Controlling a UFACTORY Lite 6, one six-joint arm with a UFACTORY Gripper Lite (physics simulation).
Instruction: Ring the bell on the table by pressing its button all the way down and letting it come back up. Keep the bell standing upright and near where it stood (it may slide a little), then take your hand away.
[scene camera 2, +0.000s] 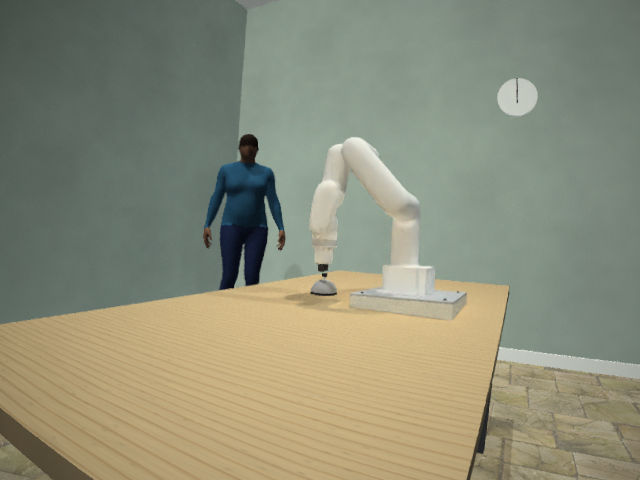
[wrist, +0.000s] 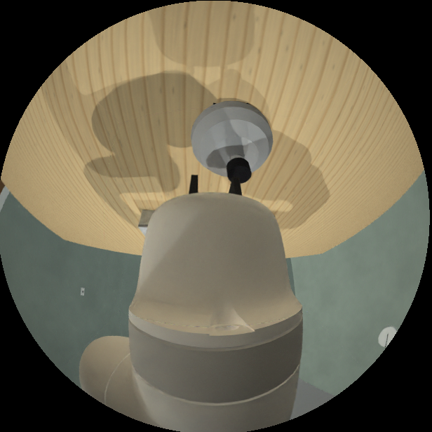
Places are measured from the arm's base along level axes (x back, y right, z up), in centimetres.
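Pixels of known places: end effector, tool point: (scene camera 2: 323, 268); arm's base, origin of the base link: (scene camera 2: 403, 292).
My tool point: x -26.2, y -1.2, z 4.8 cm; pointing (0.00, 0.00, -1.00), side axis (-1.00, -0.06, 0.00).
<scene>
Ahead of a thing's pixels: the offset from my tool point to its top centre. Level surfaces: height alone.
A grey dome bell {dz -1.9, dx -0.4, dy +1.8 cm} (scene camera 2: 323, 287) (wrist: 220, 122) stands upright on the wooden table {dz -8.5 cm} (scene camera 2: 232, 387) (wrist: 350, 100), in front of the robot base. Its black button {dz -1.9, dx -0.4, dy +1.8 cm} (scene camera 2: 324, 274) (wrist: 239, 170) is up on top of the dome. My gripper (scene camera 2: 323, 268) (wrist: 214, 180) points down right above the button. Its black fingers are drawn in, with a narrow gap between them and no object held. In the wrist view the button overlaps the right fingertip and the left fingertip stands beside it. In the scene view a thin light gap seems to show between fingertips and button; contact is hard to tell.
The robot's base plate (scene camera 2: 403, 303) (wrist: 146, 218) is right of the bell in the scene view. A person in a blue top (scene camera 2: 246, 196) stands behind the table's far left edge, facing it. A round clock (scene camera 2: 517, 96) (wrist: 386, 337) hangs on the wall.
</scene>
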